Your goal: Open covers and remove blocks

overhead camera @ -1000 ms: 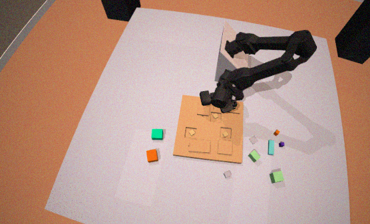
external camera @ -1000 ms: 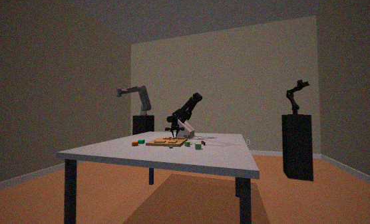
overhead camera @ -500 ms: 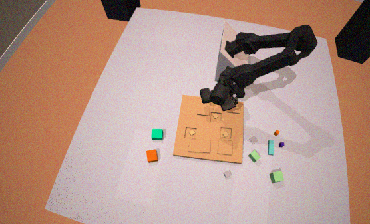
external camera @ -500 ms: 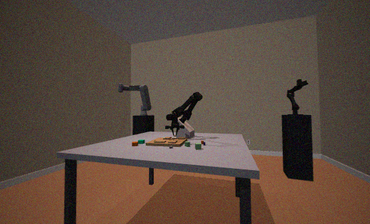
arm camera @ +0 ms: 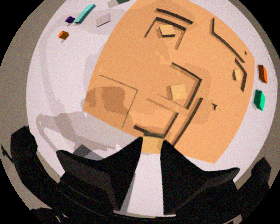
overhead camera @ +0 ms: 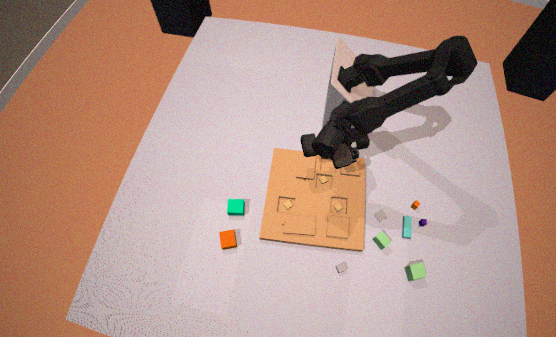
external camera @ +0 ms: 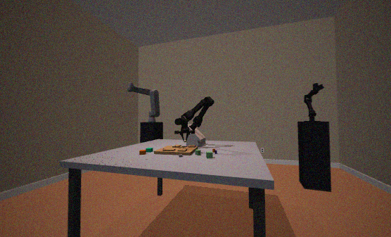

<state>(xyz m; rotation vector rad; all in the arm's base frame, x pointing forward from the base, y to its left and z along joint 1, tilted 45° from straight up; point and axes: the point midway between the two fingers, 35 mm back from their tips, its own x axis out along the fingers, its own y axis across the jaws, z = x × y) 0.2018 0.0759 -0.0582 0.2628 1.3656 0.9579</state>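
Right now my gripper tip is 110 mm short of the tan puzzle board and 50 mm above it. Round my gripper tip: teal bar 140 mm ahead, 270 mm to the left, 60 mm below; then tiny orange cube 60 mm ahead, 290 mm to the left, 60 mm below; then green block 220 mm ahead, 230 mm to the right, 50 mm below.
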